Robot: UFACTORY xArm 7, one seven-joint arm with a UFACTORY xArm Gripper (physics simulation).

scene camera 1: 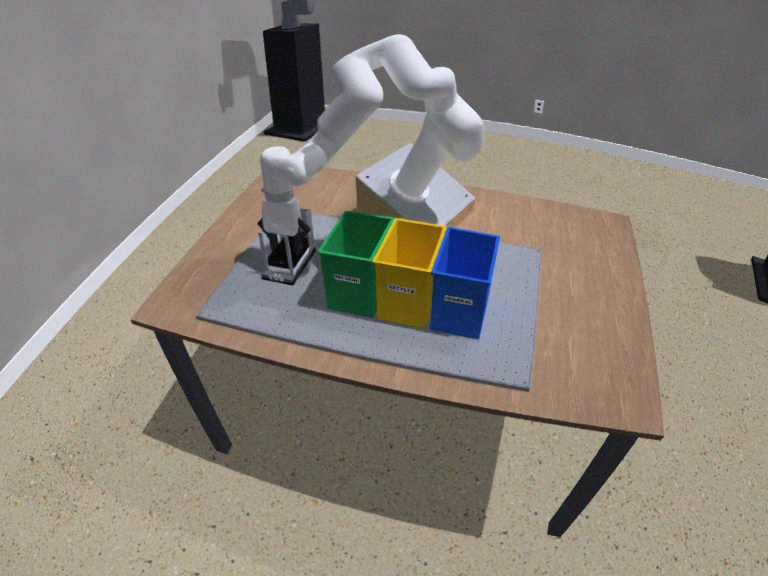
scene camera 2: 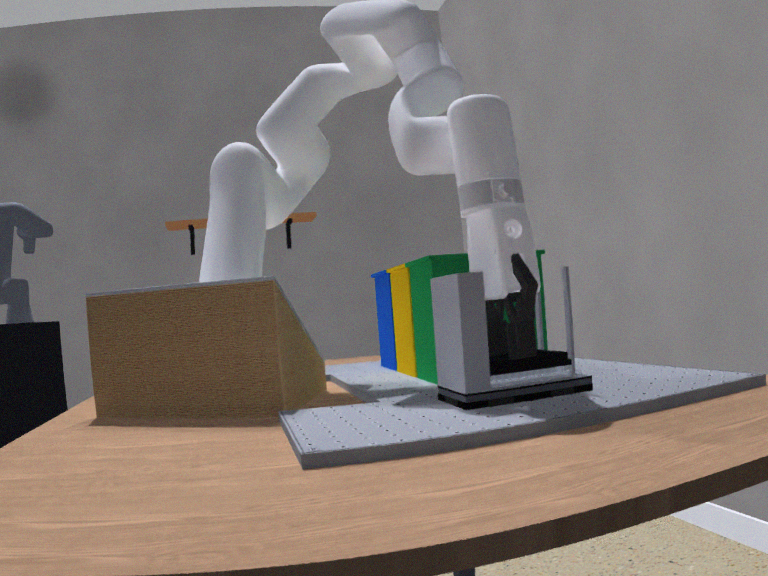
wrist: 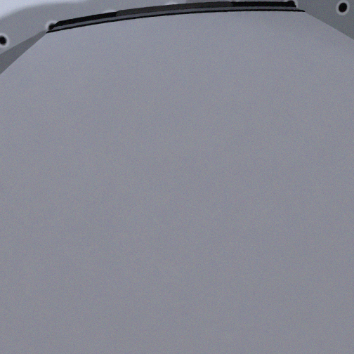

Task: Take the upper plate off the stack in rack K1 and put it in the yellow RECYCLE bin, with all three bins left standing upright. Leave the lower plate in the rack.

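Frame: origin at the arm's base, x back, y right, z up, level; millimetres.
Seen in the pictures: gripper, fingertip midpoint: (scene camera 2: 509,356); arm's base at its link origin: (scene camera 1: 408,186) (scene camera 2: 226,322).
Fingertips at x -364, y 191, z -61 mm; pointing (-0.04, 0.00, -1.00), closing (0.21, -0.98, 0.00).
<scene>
Pixels of each thing's top centre, then the offset from my fingertips to it. Level surfaces: height alone.
- Rack K1 at its top centre: (scene camera 2: 507,272) (scene camera 1: 282,222) dx -5, dy -6, dz +96 mm
- black upper plate at its top centre: (scene camera 2: 505,356) (scene camera 1: 288,249) dx +4, dy -4, dz +0 mm
- yellow RECYCLE bin at its top centre: (scene camera 2: 446,263) (scene camera 1: 411,243) dx +22, dy -370, dz +133 mm
- green bin at its top centre: (scene camera 2: 473,256) (scene camera 1: 357,234) dx -5, dy -242, dz +133 mm
- blue bin at its top centre: (scene camera 2: 424,269) (scene camera 1: 467,253) dx +49, dy -498, dz +133 mm
- grey perforated board at its surface level: dz -47 mm
- wooden table at its surface level: dz -60 mm
Rack K1 (scene camera 1: 279,276) (scene camera 2: 460,334) stands on the grey board, with a tall grey panel and thin posts. A black upper plate (scene camera 1: 282,259) (scene camera 2: 556,357) lies low inside it, above a light grey layer; whether that layer is the lower plate I cannot tell. My gripper (scene camera 1: 287,246) (scene camera 2: 509,352) is open and points down between the posts, its fingertips at or just above the black plate; contact is hidden. The yellow RECYCLE bin (scene camera 1: 403,310) (scene camera 2: 403,328) stands upright between the green bin (scene camera 1: 350,297) (scene camera 2: 424,328) and the blue bin (scene camera 1: 459,319) (scene camera 2: 385,328), both upright.
The green bin is the bin nearest the rack. The grey perforated board (scene camera 1: 372,347) (scene camera 2: 372,427) lies on the wooden table (scene camera 1: 589,347) (scene camera 2: 186,489). The arm's wedge-shaped base (scene camera 1: 455,195) (scene camera 2: 186,353) stands behind the bins. A grey surface fills most of the wrist view.
</scene>
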